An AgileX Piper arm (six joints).
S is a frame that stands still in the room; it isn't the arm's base.
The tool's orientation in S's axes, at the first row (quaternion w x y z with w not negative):
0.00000 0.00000 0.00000 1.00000
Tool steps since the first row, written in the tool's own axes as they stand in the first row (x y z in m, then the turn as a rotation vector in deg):
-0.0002 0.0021 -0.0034 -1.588 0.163 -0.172
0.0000 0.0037 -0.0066 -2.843 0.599 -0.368
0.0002 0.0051 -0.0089 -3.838 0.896 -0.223
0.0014 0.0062 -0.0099 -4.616 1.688 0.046
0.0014 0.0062 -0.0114 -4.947 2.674 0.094
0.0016 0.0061 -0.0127 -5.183 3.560 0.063
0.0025 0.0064 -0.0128 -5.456 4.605 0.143
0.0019 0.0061 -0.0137 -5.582 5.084 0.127
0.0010 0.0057 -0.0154 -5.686 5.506 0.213
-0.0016 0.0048 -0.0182 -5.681 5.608 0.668
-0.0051 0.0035 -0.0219 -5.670 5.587 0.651
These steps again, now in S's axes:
0.0002 -0.0021 -0.0034 1.588 -0.163 -0.172
0.0000 -0.0037 -0.0066 2.843 -0.599 -0.368
-0.0002 -0.0051 -0.0089 3.838 -0.896 -0.223
-0.0014 -0.0062 -0.0099 4.616 -1.688 0.046
-0.0014 -0.0062 -0.0114 4.947 -2.674 0.094
-0.0016 -0.0061 -0.0127 5.183 -3.560 0.063
-0.0025 -0.0064 -0.0128 5.456 -4.605 0.143
-0.0019 -0.0061 -0.0137 5.582 -5.084 0.127
-0.0010 -0.0057 -0.0154 5.686 -5.506 0.213
0.0016 -0.0048 -0.0182 5.681 -5.608 0.668
0.0051 -0.0035 -0.0219 5.670 -5.587 0.651

